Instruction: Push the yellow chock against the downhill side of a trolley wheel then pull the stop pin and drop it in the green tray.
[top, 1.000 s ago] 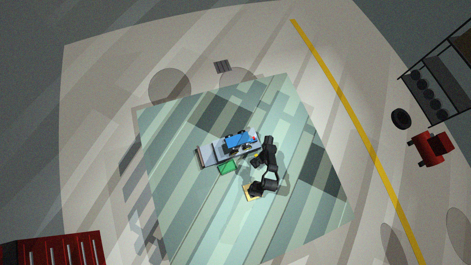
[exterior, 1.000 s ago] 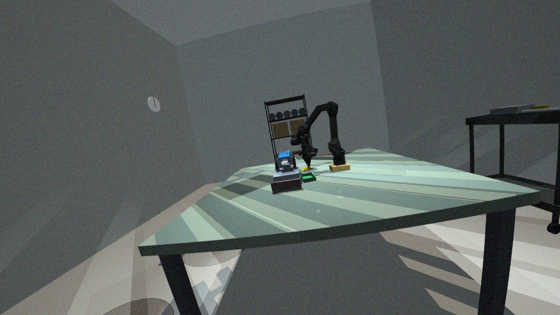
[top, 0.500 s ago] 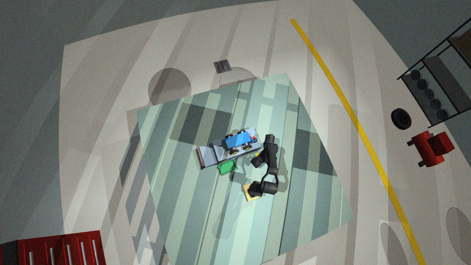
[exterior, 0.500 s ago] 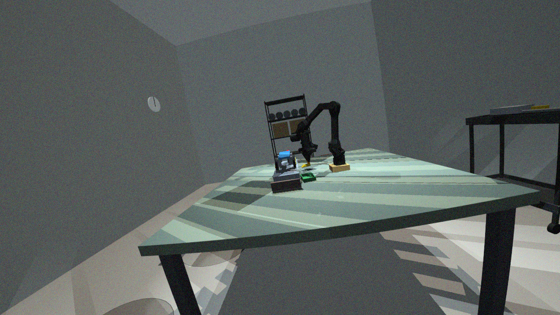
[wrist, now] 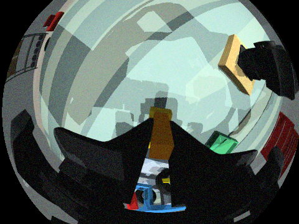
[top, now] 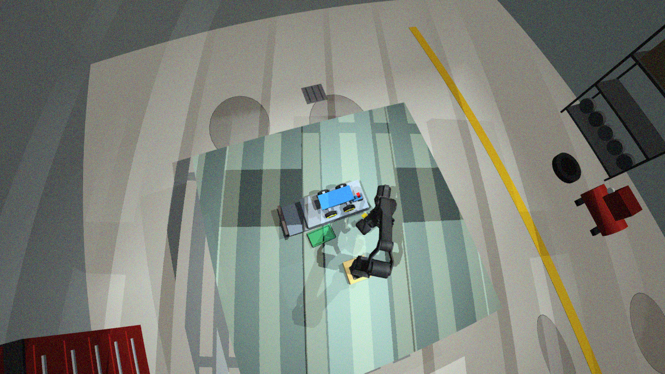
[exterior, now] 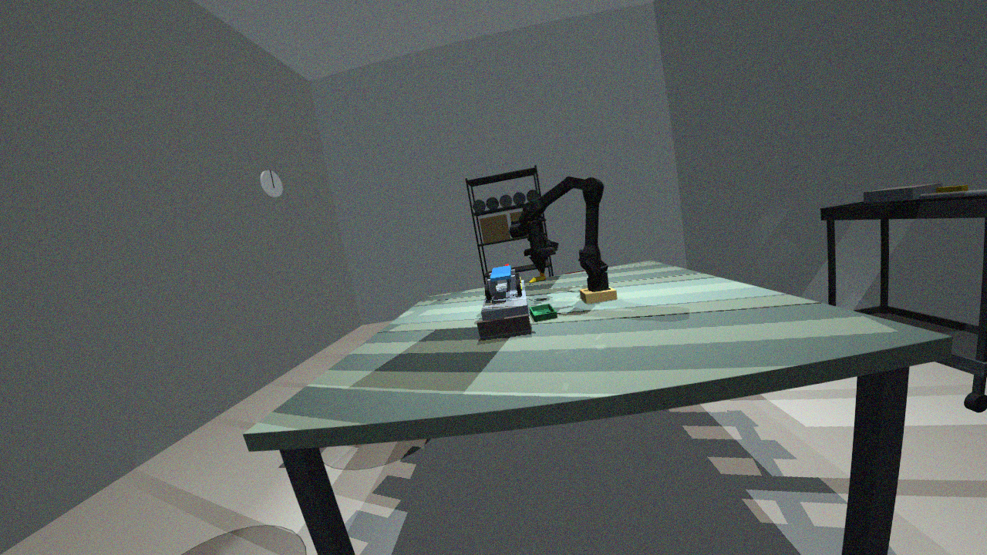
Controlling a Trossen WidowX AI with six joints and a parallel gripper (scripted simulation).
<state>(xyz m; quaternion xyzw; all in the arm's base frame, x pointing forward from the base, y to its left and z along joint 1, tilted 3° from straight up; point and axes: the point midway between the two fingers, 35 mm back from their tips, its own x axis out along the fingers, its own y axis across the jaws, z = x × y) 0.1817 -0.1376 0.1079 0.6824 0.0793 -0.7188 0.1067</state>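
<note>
The green tray is 23 cm to the left of my gripper tip, 11 cm below it and 5 cm ahead of it. Also, from my gripper tip: blue trolley 16 cm ahead, 11 cm to the left, 1 cm above; then red-headed stop pin 13 cm ahead, 2 cm above, 1 cm to the left; then yellow chock 2 cm ahead, 1 cm to the left, 1 cm below.
</note>
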